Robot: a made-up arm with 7 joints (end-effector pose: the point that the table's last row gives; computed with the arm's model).
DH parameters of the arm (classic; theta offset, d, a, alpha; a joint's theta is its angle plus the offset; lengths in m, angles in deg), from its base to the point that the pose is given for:
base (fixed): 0 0 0 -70
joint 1: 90 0 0 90
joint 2: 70 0 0 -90
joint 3: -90 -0.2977 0.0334 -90
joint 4: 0 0 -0.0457 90
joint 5: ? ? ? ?
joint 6: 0 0 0 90
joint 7: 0 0 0 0
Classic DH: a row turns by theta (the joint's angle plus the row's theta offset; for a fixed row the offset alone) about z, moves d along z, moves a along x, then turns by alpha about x.
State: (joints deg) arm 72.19 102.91 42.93 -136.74 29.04 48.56 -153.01
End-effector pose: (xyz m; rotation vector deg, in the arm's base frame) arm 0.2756 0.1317 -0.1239 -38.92 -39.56 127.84
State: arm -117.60 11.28 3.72 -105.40 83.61 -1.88 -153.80
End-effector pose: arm 0.0261 -0.1720 0.4421 -60.64 124.14 -14.43
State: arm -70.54 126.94 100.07 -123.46 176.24 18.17 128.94
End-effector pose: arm -0.3882 -0.0088 0.0691 -75.95 -9.48 -50.82
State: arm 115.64 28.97 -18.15 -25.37 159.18 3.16 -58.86
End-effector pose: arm -0.6558 -0.0003 0.1625 75.20 64.29 78.23
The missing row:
joint 5: 0 -0.377 0 -90
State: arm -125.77 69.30 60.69 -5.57 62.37 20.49 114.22
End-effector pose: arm 0.3382 0.4073 0.4233 146.02 -34.89 -33.77
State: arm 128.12 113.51 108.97 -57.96 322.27 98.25 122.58
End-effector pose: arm 0.3359 0.5290 0.0566 126.35 -116.32 39.66
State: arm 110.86 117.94 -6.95 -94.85 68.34 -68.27 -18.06
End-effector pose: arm -0.1520 0.4265 -0.2499 -0.33 -37.11 -41.10
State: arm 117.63 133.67 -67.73 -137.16 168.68 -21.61 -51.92
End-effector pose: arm -0.2809 0.1549 0.0657 27.33 89.65 34.50
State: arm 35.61 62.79 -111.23 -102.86 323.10 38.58 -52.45
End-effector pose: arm -0.3830 -0.0039 -0.2984 -43.75 -12.05 -158.80
